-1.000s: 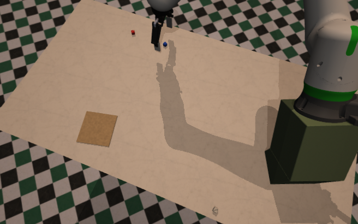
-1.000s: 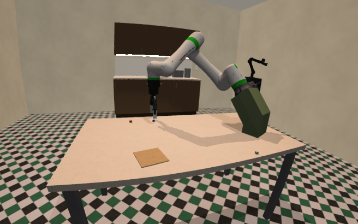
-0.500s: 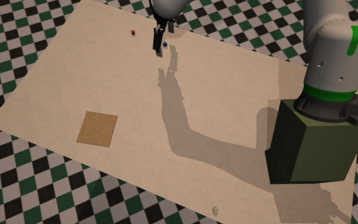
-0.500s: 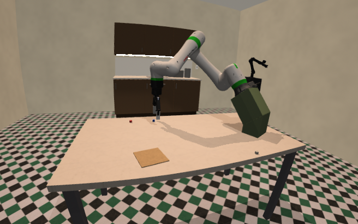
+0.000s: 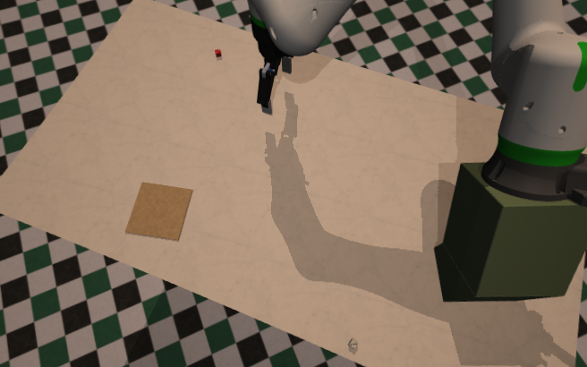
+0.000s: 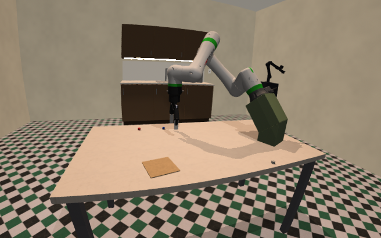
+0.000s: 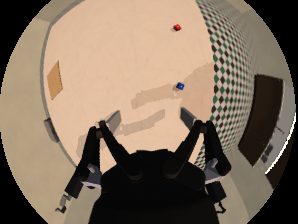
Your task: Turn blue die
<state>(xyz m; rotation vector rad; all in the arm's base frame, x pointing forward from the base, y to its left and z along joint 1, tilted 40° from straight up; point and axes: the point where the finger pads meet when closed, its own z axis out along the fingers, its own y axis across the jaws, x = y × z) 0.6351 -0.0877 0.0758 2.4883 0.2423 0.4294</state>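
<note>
The white die is 510 mm to the left of my hand, 460 mm behind it and 50 mm below it. The rest, counted from my hand: red die: 250 mm ahead, 70 mm to the right, 50 mm below; brown mat: 440 mm to the left, 130 mm ahead, 60 mm below; blue die: 80 mm to the right, 60 mm ahead, 50 mm below.
</note>
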